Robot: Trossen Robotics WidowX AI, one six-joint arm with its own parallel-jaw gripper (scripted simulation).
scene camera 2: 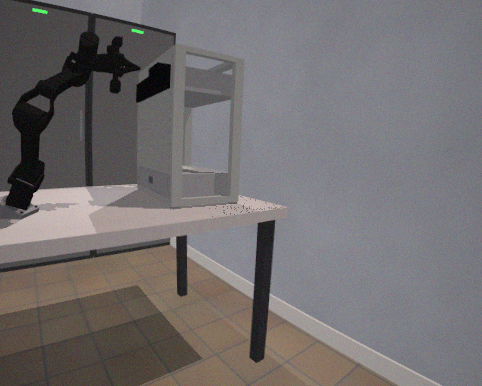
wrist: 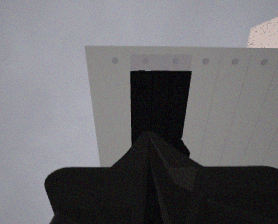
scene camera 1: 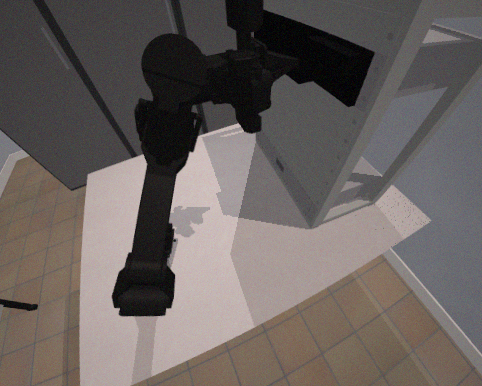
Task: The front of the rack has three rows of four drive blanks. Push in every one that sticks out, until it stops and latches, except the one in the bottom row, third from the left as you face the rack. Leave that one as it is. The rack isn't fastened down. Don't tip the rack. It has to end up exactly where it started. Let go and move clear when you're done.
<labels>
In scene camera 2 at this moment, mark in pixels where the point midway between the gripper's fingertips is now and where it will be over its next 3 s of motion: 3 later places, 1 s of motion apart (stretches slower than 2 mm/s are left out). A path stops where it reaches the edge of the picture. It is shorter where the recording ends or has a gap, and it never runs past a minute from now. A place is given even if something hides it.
My gripper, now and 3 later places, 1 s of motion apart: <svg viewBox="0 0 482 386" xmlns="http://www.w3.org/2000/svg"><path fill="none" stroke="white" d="M140 68L148 70L150 69L153 70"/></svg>
</labels>
